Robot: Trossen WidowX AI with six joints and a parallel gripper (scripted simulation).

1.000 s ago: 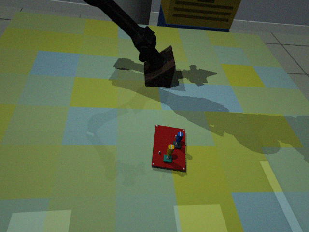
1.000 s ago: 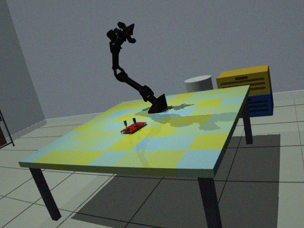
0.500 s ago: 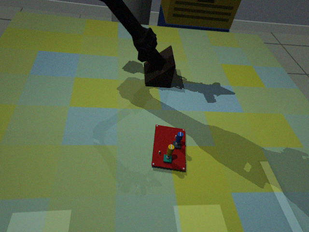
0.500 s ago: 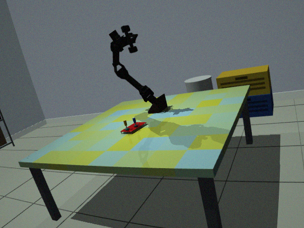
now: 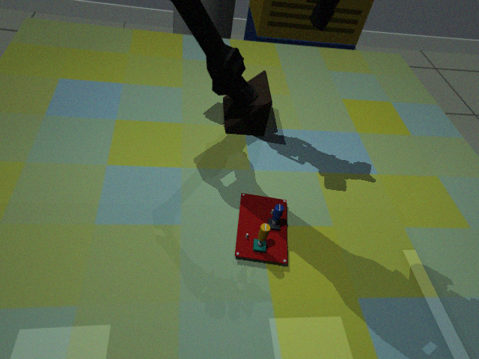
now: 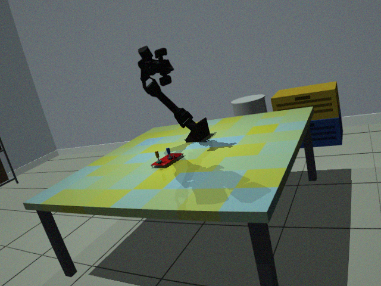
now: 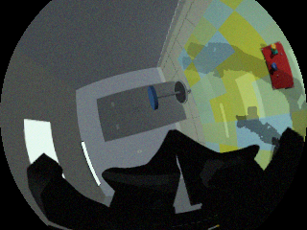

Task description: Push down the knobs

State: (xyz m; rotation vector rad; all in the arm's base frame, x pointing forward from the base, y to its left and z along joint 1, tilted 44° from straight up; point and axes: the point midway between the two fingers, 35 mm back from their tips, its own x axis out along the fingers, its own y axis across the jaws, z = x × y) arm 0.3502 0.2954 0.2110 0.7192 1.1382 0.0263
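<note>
My gripper tip is 6 cm short of the blue knob, 11 cm to the left of it and 39 cm above it. Round my gripper tip: yellow knob (11 cm ahead, 16 cm to the right, 38 cm below).
</note>
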